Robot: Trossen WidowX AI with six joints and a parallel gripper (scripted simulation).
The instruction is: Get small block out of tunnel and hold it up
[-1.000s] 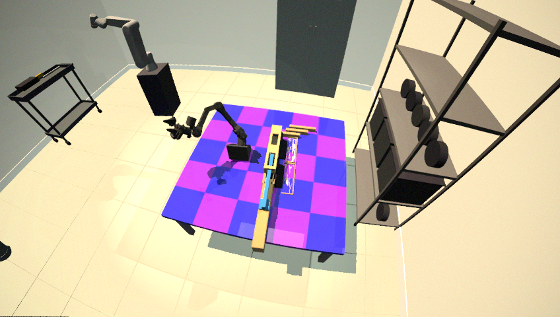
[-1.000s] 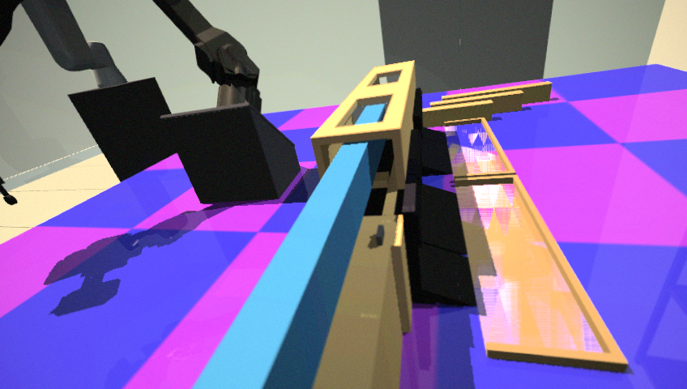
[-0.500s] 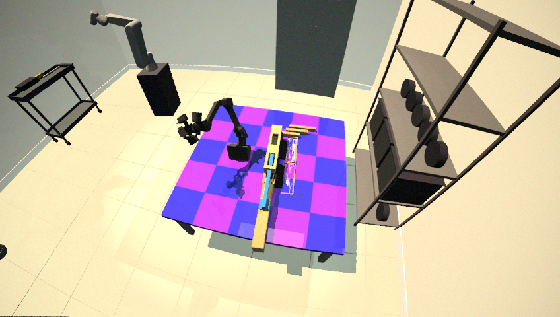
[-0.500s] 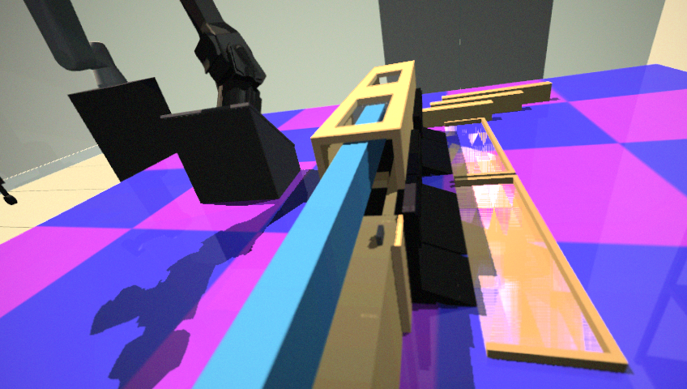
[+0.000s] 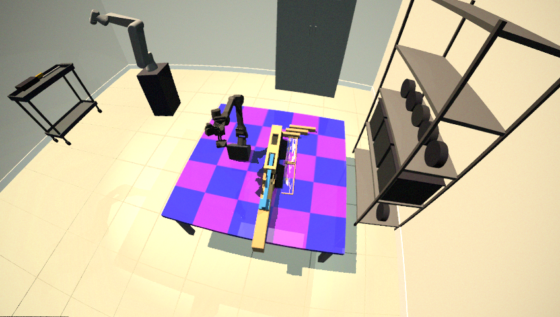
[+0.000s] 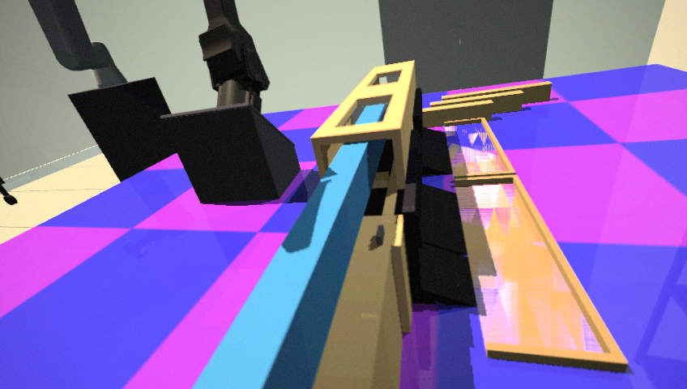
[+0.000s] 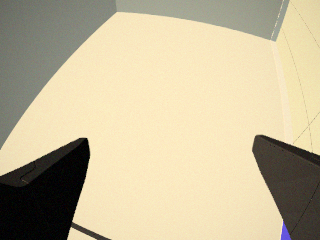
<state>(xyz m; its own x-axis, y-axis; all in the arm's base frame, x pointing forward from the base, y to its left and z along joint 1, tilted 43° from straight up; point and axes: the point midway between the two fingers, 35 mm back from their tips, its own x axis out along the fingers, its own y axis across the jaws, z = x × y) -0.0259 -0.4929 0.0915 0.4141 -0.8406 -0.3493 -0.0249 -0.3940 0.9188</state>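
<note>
Now: the tan tunnel 48 cm below my gripper tip, 26 cm ahead of it and 9 cm to the left of it. The rest, counted from my gripper tip: small red block: 44 cm below, 30 cm to the left, 25 cm ahead.
</note>
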